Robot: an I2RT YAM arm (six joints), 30 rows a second.
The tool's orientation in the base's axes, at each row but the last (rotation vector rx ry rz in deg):
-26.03 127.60 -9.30
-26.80 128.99 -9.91
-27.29 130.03 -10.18
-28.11 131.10 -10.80
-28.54 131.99 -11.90
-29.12 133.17 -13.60
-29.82 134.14 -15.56
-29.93 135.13 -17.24
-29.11 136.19 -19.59
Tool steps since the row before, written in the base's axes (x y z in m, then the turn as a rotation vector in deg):
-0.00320 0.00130 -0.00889 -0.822 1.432 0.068
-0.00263 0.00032 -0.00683 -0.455 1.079 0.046
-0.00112 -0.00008 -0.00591 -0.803 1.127 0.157
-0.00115 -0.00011 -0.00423 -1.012 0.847 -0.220
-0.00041 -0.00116 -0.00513 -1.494 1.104 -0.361
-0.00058 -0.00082 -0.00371 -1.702 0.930 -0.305
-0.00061 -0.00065 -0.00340 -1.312 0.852 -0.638
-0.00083 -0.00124 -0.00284 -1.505 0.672 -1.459
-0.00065 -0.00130 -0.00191 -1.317 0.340 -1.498
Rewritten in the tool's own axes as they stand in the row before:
0.00778 0.00443 0.00330 -0.106 1.528 -0.621
0.00623 0.00288 0.00255 -0.175 1.107 -0.341
0.00476 0.00187 0.00316 -0.056 1.219 -0.671
0.00358 0.00143 0.00209 0.439 1.130 -0.567
0.00407 0.00057 0.00330 0.732 1.545 -0.812
0.00305 0.00058 0.00226 0.907 1.430 -0.993
0.00274 0.00073 0.00207 0.883 1.358 -0.480
0.00277 0.00013 0.00161 1.572 1.540 0.004
0.00211 -0.00028 0.00112 1.611 1.209 0.194

